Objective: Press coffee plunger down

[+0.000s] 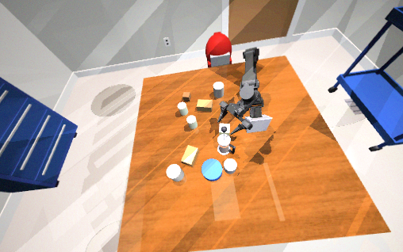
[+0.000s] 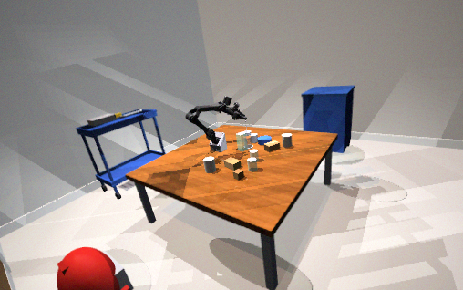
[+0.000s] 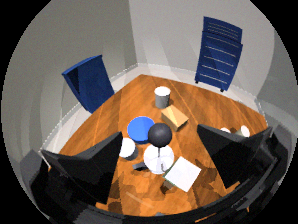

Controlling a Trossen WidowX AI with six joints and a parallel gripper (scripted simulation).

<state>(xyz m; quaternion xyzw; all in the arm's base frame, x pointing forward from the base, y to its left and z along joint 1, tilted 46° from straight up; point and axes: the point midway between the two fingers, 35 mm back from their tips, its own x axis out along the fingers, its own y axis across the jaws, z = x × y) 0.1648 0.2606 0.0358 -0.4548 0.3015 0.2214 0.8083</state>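
The coffee press lies 10 mm behind my gripper tip, 10 mm to the left of it and 140 mm below it. Also, from my gripper tip: blue disc: 80 mm ahead, 140 mm to the left, 250 mm below.
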